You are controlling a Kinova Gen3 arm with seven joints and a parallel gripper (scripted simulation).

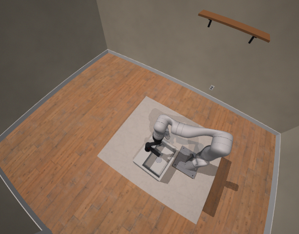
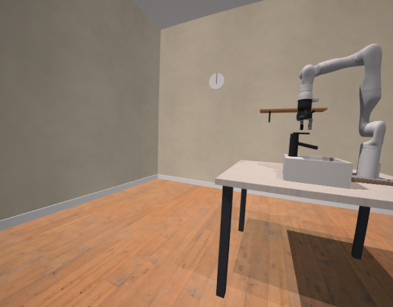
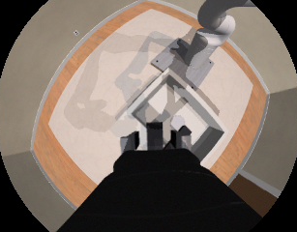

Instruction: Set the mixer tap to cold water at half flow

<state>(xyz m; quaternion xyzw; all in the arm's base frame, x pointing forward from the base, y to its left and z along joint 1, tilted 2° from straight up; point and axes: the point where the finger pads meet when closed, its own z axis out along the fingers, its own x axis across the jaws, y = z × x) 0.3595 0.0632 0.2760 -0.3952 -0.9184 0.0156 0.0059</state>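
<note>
Right now the lever is 40 mm below my hand, 20 mm to the left of it and 20 mm ahead of it. From my hand the other things lie so: white sink basin 270 mm below, 60 mm to the left, 50 mm behind.
</note>
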